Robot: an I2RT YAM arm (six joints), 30 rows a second.
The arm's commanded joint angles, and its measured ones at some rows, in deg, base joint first. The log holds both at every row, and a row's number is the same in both.
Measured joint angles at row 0:
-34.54 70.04 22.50 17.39 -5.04 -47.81
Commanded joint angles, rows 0 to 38:
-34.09 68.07 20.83 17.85 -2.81 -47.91
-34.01 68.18 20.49 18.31 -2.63 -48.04
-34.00 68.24 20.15 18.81 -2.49 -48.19
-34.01 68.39 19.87 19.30 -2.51 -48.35
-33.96 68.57 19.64 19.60 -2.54 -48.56
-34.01 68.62 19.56 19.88 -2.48 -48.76
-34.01 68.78 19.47 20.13 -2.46 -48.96
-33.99 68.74 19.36 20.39 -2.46 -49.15
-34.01 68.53 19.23 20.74 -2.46 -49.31
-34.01 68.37 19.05 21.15 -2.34 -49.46
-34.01 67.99 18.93 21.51 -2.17 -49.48
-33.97 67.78 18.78 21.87 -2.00 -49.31
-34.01 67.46 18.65 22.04 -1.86 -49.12
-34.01 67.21 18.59 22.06 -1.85 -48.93
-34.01 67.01 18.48 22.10 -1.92 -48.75
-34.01 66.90 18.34 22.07 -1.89 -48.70
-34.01 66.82 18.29 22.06 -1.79 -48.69
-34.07 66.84 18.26 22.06 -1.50 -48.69
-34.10 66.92 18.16 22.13 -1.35 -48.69
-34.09 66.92 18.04 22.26 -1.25 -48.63
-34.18 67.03 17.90 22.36 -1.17 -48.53
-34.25 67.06 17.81 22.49 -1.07 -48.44
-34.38 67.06 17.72 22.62 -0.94 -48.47
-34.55 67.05 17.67 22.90 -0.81 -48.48
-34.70 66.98 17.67 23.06 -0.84 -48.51
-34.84 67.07 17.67 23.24 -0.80 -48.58
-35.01 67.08 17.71 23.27 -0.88 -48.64
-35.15 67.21 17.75 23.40 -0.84 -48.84
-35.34 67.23 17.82 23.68 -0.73 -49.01
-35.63 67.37 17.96 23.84 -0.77 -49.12
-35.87 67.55 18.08 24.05 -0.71 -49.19
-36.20 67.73 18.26 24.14 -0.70 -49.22
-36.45 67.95 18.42 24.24 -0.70 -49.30
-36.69 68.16 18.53 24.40 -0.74 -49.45
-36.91 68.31 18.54 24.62 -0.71 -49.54
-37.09 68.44 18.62 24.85 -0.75 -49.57
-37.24 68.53 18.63 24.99 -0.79 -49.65
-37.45 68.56 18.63 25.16 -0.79 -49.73
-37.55 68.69 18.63 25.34 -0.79 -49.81
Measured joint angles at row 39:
-36.27 68.27 18.31 22.17 -2.90 -49.71
